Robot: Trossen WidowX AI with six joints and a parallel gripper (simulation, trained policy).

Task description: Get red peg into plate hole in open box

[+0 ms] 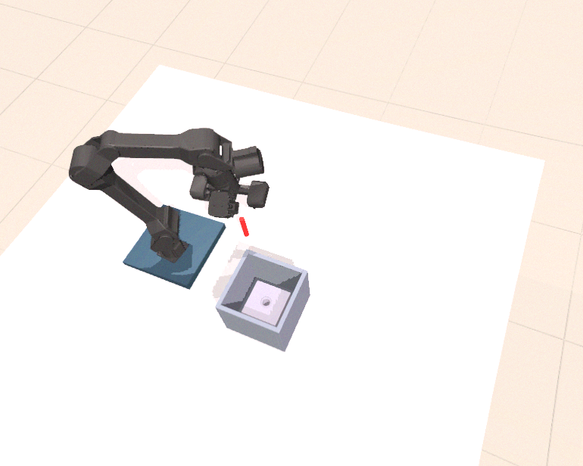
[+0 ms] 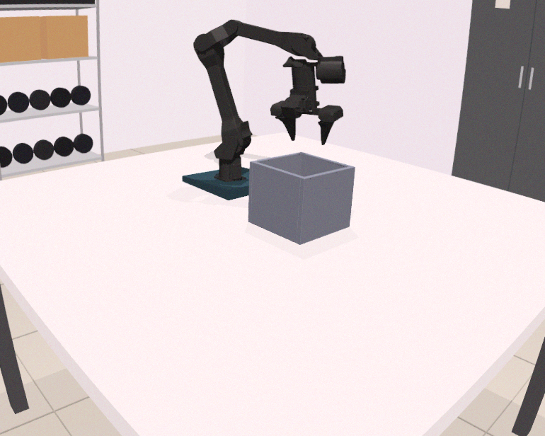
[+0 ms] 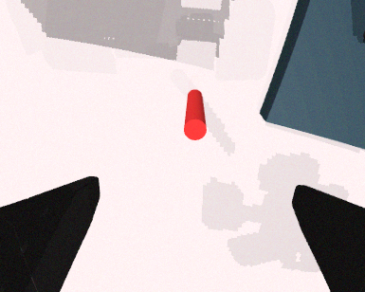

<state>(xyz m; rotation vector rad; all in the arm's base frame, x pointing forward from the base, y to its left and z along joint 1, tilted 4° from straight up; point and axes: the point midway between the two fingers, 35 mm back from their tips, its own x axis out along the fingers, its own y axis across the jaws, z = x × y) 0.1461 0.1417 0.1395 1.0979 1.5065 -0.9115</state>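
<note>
The red peg is 1 cm to the right of my gripper tip and 9 cm below it. Round my gripper tip: plate: 18 cm ahead, 17 cm to the right, 9 cm below.
</note>
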